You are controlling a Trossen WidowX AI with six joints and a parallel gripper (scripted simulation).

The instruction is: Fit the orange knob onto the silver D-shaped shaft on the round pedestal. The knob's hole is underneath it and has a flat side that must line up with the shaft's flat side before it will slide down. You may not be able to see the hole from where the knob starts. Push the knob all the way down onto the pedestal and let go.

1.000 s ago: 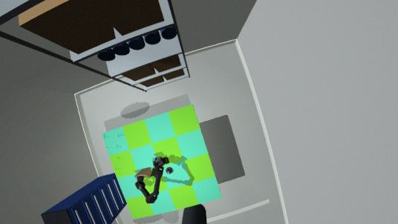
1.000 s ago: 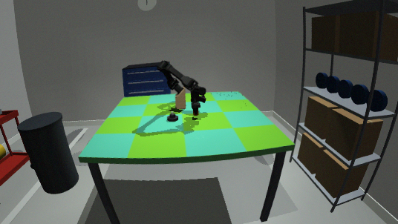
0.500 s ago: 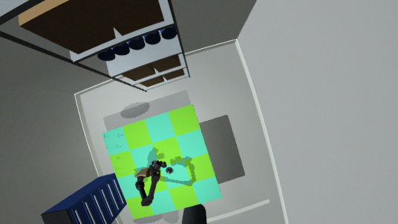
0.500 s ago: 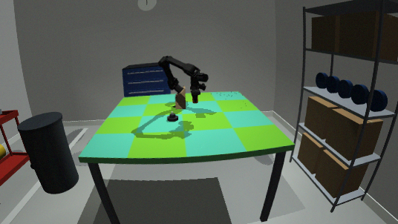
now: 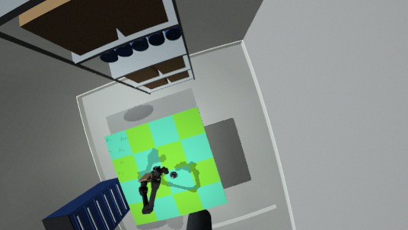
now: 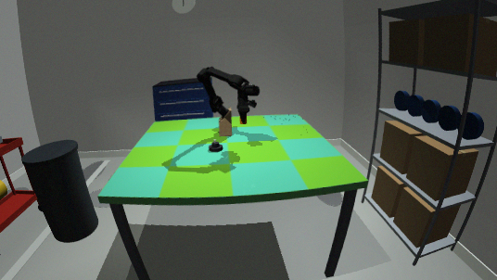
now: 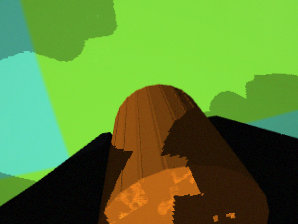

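Right now my gripper tip is 30 mm below the orange knob. From my gripper tip the other things lie so: dark round pedestal 170 mm to the right, 120 mm below, 10 mm ahead.
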